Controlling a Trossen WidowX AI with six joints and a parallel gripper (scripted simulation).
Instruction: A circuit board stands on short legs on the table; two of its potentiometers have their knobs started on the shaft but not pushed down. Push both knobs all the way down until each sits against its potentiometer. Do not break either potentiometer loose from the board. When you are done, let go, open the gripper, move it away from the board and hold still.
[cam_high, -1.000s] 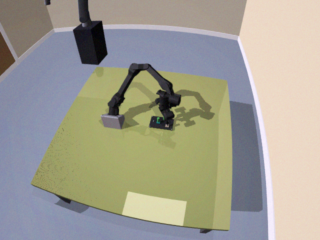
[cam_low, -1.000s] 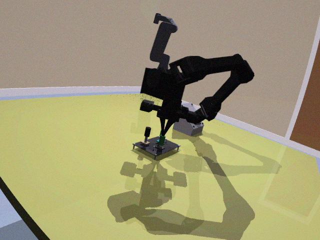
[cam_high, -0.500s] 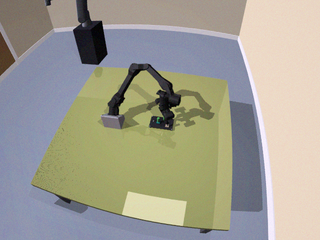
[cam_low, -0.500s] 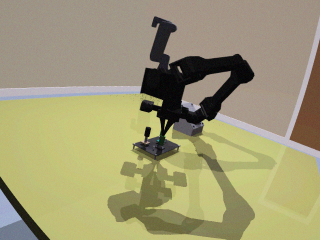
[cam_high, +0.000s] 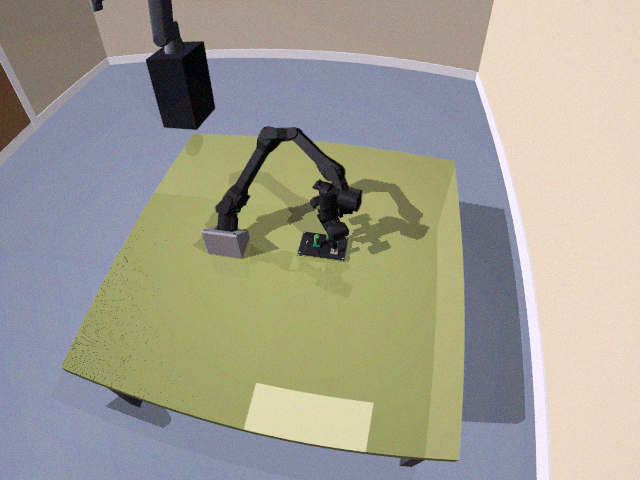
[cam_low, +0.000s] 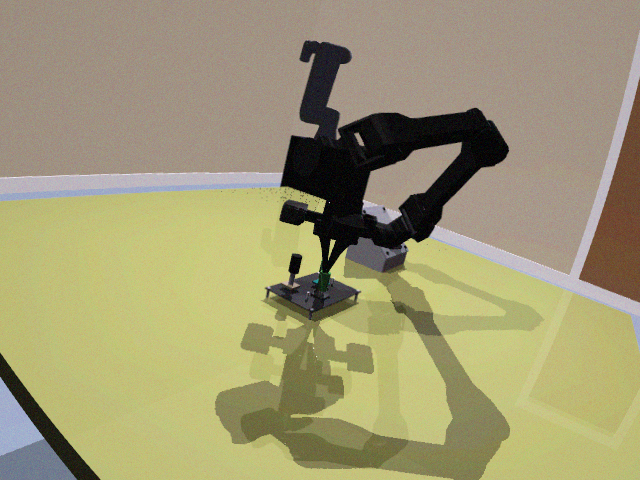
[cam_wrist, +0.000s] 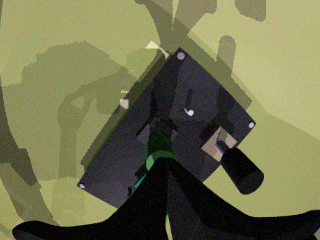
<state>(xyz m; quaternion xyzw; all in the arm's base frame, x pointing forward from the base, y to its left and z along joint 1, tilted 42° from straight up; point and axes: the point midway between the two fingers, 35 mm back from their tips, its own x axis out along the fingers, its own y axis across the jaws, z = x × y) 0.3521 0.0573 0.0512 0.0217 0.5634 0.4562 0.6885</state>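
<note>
The green knob is 20 mm below my gripper tip.
</note>
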